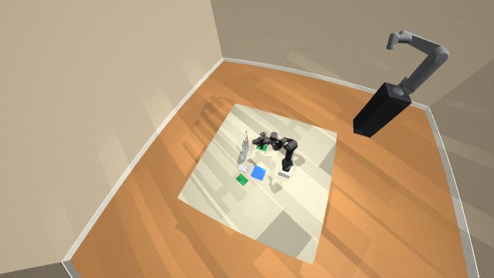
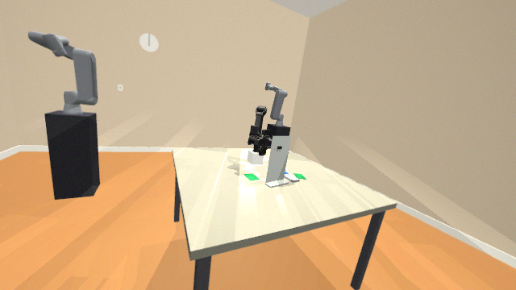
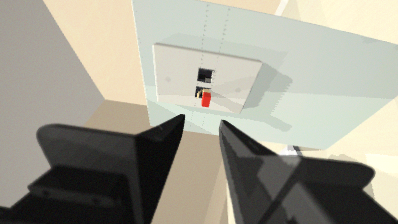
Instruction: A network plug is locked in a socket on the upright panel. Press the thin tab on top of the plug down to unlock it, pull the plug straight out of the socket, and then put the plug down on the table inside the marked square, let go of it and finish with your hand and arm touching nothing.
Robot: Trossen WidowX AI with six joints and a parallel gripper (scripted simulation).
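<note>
Right now my gripper tip is 50 mm short of the network plug and 10 mm to the right of it. The rest, counted from my gripper tip: green patch: 10 mm ahead, 290 mm to the left, 250 mm below; then blue square: 120 mm behind, 170 mm to the left, 250 mm below; then upright grey panel: 70 mm ahead, 10 mm to the left, 100 mm below.
</note>
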